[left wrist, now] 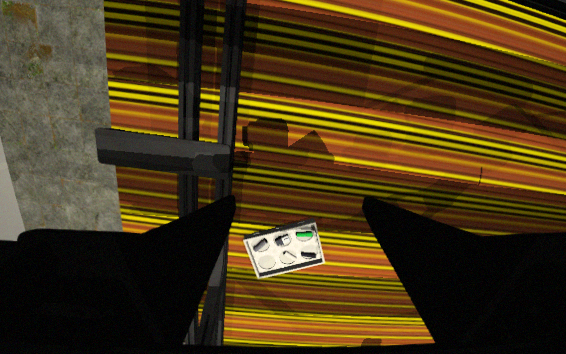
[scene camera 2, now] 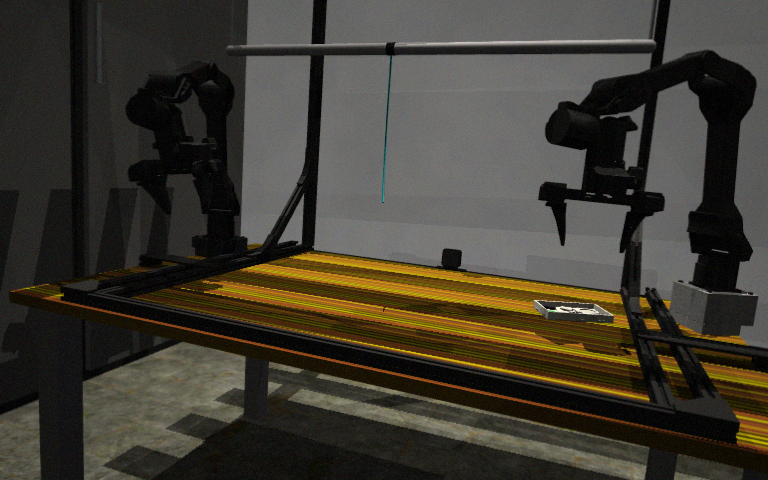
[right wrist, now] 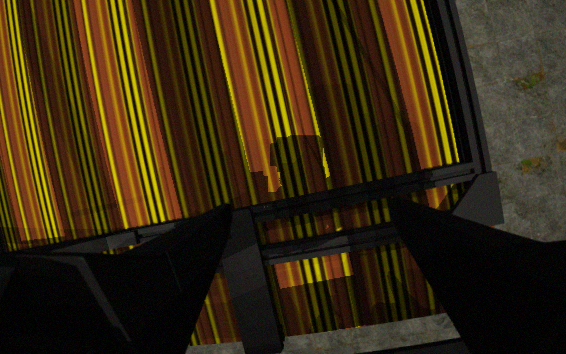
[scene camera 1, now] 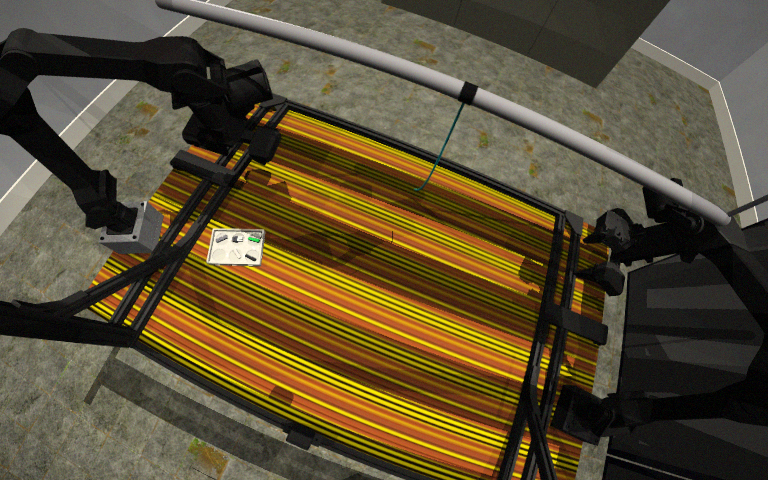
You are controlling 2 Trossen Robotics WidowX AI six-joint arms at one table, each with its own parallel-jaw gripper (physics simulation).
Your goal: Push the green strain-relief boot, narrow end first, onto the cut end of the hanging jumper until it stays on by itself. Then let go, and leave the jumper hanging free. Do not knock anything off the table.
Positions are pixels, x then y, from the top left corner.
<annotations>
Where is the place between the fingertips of the right gripper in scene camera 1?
At 579,257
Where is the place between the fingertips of the left gripper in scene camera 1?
246,158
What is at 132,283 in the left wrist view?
The left gripper.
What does the left gripper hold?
Nothing.
</annotations>
